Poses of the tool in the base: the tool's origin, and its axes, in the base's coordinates. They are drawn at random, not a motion.
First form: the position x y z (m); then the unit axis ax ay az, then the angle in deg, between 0 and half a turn.
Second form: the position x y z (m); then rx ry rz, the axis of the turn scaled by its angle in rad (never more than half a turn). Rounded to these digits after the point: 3 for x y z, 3 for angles.
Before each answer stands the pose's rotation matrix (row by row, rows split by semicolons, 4 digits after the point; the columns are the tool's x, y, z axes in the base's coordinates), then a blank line. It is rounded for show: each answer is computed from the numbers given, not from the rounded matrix.
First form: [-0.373 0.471 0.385 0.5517 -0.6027 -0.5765 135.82]
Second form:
-0.1945 -0.1692 -0.9662; -0.9728 -0.0934 0.2122; -0.1261 0.9811 -0.1464

[-0.373 0.471 0.385 1.308 -1.429 -1.367]
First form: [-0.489 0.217 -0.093 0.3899 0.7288 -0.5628 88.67]
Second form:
0.1717 0.8403 0.5143; -0.2851 0.5421 -0.7905; -0.9430 -0.0109 0.3326

[-0.489 0.217 -0.093 0.603 1.128 -0.871]
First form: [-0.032 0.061 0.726 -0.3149 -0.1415 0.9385 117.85]
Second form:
-0.3217 -0.7644 -0.5587; 0.8952 -0.4378 0.0836; -0.3085 -0.4733 0.8251

[-0.032 0.061 0.726 -0.648 -0.291 1.930]
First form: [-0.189 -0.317 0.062 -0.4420 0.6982 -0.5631 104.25]
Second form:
-0.0027 0.1612 0.9869; -0.9304 0.3614 -0.0616; -0.3666 -0.9184 0.1490

[-0.189 -0.317 0.062 -0.804 1.270 -1.025]
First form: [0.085 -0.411 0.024 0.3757 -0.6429 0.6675 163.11]
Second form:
-0.6807 -0.6666 0.3039; -0.2787 -0.1481 -0.9489; 0.6775 -0.7306 -0.0850

[0.085 -0.411 0.024 1.070 -1.830 1.900]
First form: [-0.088 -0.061 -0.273 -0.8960 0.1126 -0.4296 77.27]
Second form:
0.8462 0.3404 0.4099; -0.4977 0.2302 0.8362; 0.1903 -0.9117 0.3642

[-0.088 -0.061 -0.273 -1.208 0.152 -0.579]
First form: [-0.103 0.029 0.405 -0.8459 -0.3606 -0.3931 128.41]
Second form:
0.5387 0.8025 0.2565; 0.1865 -0.4105 0.8926; 0.8216 -0.4330 -0.3708

[-0.103 0.029 0.405 -1.896 -0.808 -0.881]
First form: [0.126 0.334 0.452 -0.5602 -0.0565 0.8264 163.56]
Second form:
-0.3443 -0.1719 -0.9230; 0.2959 -0.9529 0.0671; -0.8910 -0.2500 0.3789

[0.126 0.334 0.452 -1.599 -0.161 2.359]
